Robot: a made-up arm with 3 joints. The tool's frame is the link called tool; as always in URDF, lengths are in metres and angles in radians. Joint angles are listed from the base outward. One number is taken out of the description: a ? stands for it. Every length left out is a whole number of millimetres.
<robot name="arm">
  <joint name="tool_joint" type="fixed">
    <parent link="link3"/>
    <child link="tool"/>
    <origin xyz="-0.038 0.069 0" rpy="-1.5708 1.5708 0"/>
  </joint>
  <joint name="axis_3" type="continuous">
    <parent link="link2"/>
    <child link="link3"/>
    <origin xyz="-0.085 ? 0" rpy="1.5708 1.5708 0"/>
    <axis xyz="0 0 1"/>
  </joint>
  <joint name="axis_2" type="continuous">
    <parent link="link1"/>
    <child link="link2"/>
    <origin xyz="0.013 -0.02 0" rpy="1.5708 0 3.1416"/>
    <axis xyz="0 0 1"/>
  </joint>
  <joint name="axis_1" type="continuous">
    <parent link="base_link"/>
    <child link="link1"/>
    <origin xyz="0.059 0 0.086" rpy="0 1.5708 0"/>
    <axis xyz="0 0 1"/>
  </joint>
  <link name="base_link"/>
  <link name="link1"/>
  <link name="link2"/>
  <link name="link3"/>
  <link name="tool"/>
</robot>
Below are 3 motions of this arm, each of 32 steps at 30 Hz.
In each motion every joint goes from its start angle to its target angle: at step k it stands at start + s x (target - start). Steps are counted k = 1, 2, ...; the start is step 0. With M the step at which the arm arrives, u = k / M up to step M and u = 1 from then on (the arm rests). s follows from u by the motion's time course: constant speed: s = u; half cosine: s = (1 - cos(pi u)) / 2; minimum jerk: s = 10 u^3 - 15 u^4 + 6 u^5.
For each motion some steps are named. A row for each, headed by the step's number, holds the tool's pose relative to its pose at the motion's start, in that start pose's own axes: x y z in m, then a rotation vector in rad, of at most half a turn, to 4 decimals.
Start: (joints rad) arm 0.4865 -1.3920 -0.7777
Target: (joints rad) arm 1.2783 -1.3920 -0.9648
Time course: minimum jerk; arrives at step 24
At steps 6, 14, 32:
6: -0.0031 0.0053 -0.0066 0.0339 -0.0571 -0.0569
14: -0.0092 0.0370 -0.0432 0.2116 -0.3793 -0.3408
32: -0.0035 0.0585 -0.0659 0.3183 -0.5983 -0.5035

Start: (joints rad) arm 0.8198 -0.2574 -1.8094
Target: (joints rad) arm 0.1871 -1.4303 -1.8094
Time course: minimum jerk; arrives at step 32
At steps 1, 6, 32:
1: 0.0000 0.0000 0.0000 -0.0002 0.0001 0.0003
6: 0.0046 -0.0022 0.0039 -0.0296 0.0220 0.0535
32: 0.1450 0.0332 0.0501 -0.4449 0.7535 0.9814

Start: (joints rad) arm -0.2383 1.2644 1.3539
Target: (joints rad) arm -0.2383 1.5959 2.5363
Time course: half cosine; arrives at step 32
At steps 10, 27, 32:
10: -0.0090 0.0087 -0.0105 -0.2626 0.0063 0.0736
27: -0.0448 0.0013 -0.0639 -1.1032 -0.1094 0.3098
32: -0.0474 -0.0021 -0.0687 -1.1710 -0.1285 0.3271

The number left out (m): -0.106
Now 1 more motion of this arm.
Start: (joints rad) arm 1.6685 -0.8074 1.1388
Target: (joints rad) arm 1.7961 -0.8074 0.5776
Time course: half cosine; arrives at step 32
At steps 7, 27, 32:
7: 0.0006 -0.0041 0.0045 0.0737 0.0094 -0.0047
27: 0.0050 -0.0382 0.0250 0.6107 0.0676 -0.0565
32: 0.0053 -0.0408 0.0256 0.6490 0.0710 -0.0613

